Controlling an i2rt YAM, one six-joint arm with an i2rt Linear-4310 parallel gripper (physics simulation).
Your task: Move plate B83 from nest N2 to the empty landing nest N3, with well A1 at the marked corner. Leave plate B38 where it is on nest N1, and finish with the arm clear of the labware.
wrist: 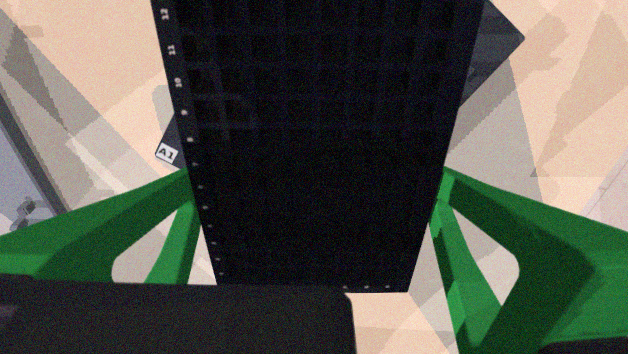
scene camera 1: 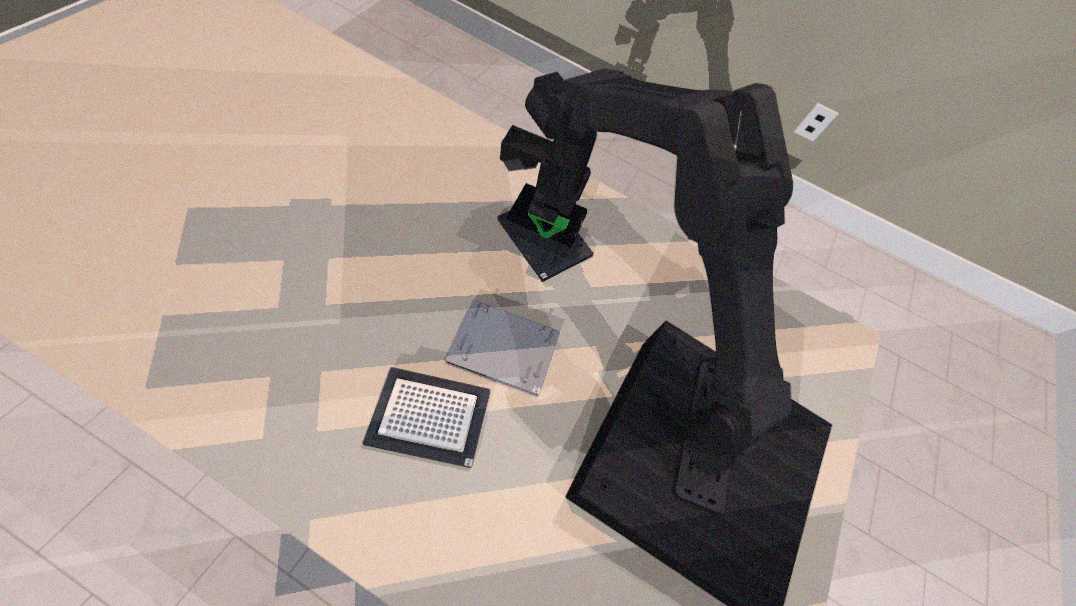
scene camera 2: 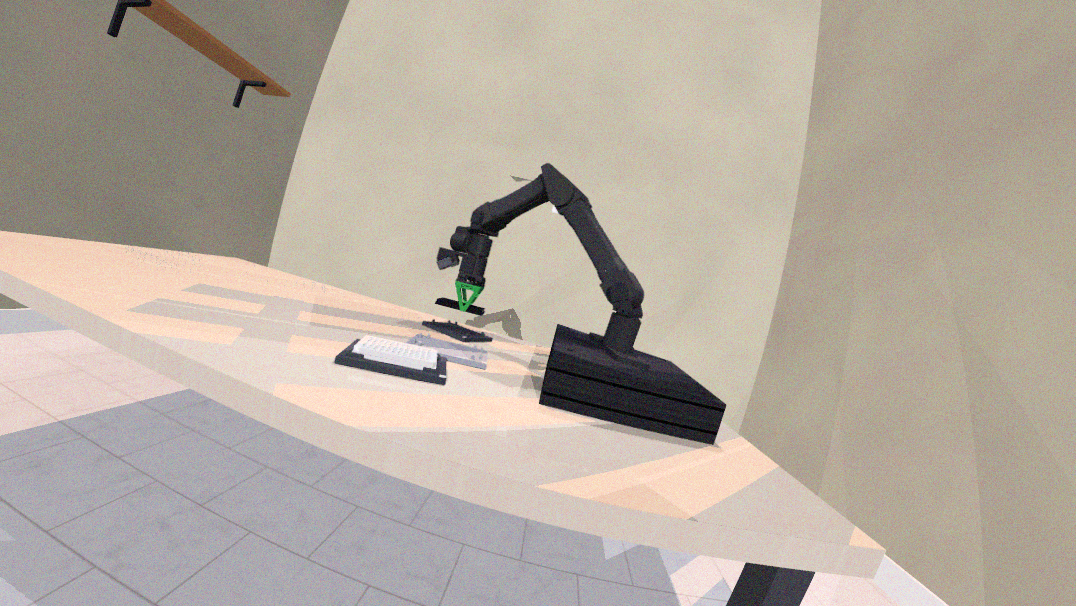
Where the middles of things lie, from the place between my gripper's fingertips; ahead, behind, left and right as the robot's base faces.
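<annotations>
For the grey nest plate [scene camera 1: 491,342], my gripper is 60 mm above it now, and it's 240 mm to the right of the plate.
</annotations>
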